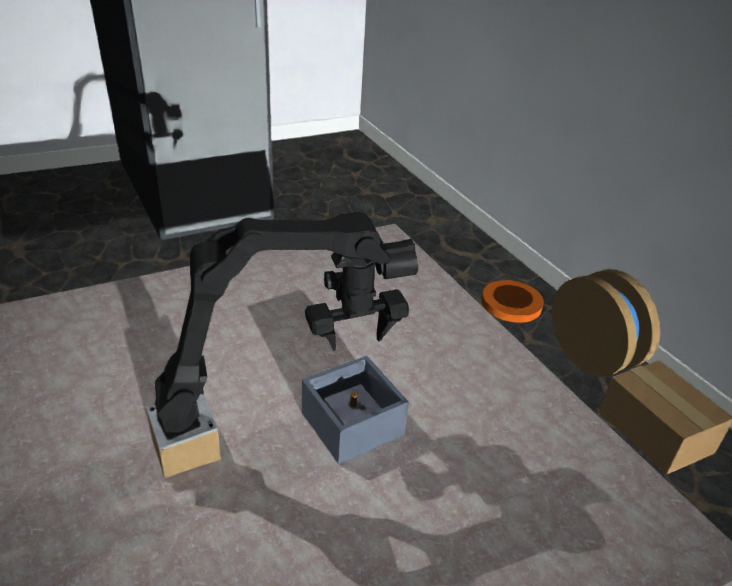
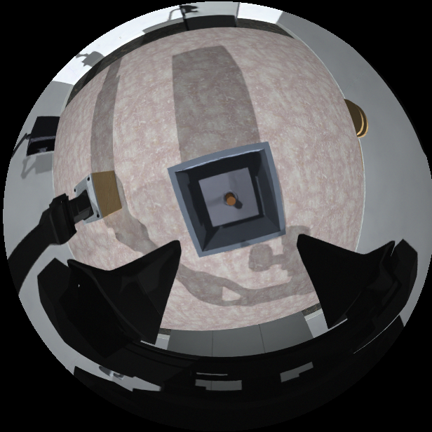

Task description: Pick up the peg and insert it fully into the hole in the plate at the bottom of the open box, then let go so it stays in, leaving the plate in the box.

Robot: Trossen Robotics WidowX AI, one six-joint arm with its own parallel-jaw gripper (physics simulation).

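Where they show: gripper, fingertip midpoint: (image 1: 356, 344); arm's base, origin of the base link: (image 1: 178, 421).
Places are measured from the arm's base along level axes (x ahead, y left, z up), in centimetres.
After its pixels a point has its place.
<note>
An orange-brown peg (image 1: 354, 400) {x 33.0, y -10.6, z -1.2 cm} (image 2: 230, 200) stands upright in the middle of the plate (image 1: 342, 410) {x 30.4, y -10.3, z -3.0 cm} (image 2: 215, 183), which lies at the bottom of the open box. The hole lies under the peg, and how deep the peg sits in it cannot be told. The blue-grey open box (image 1: 373, 432) {x 33.1, y -18.0, z -3.7 cm} (image 2: 279, 193) stands on the light mat. My gripper (image 1: 357, 343) {x 32.8, y -10.1, z 13.5 cm} (image 2: 241, 244) is wide open and empty, high above the box, with its fingers pointing down.
The arm's base block (image 1: 190, 454) {x 0.2, y -4.7, z -4.6 cm} (image 2: 107, 193) stands left of the box. An orange ring (image 1: 529, 315), a large spool (image 1: 589, 326) and a cardboard box (image 1: 647, 415) are on the dark floor to the right. A grey cabinet (image 1: 204, 91) stands at the back.
</note>
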